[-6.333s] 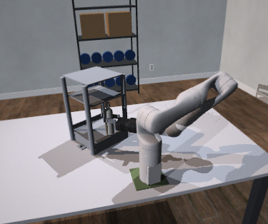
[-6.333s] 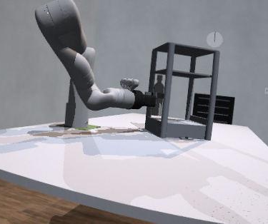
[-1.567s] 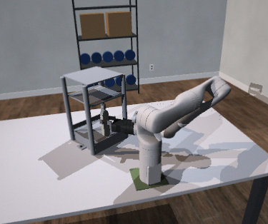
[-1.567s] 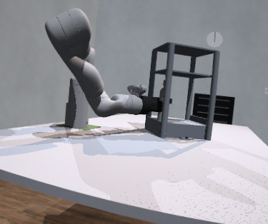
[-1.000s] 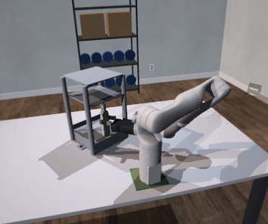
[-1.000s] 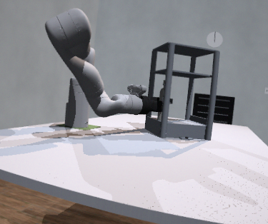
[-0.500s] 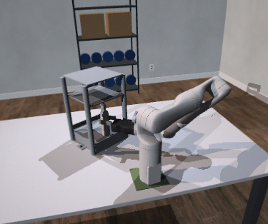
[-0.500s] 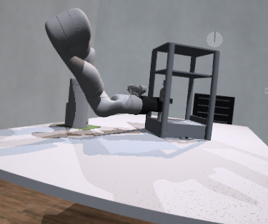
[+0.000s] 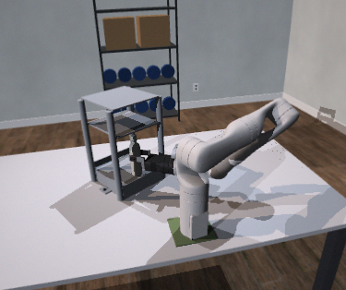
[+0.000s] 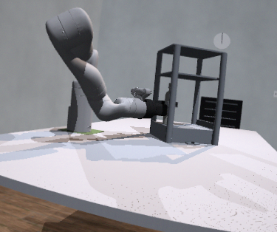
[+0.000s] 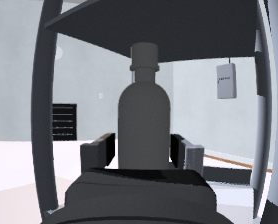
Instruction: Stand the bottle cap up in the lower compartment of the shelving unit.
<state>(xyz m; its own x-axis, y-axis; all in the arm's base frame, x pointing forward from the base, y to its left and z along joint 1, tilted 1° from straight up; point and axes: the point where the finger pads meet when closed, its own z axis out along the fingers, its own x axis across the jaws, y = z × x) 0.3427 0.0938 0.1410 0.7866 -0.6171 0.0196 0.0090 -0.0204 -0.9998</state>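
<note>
The grey bottle is 30 mm above my hand. The rest, counted from my hand: shelving unit 70 mm ahead, 30 mm to the left, 40 mm above.
</note>
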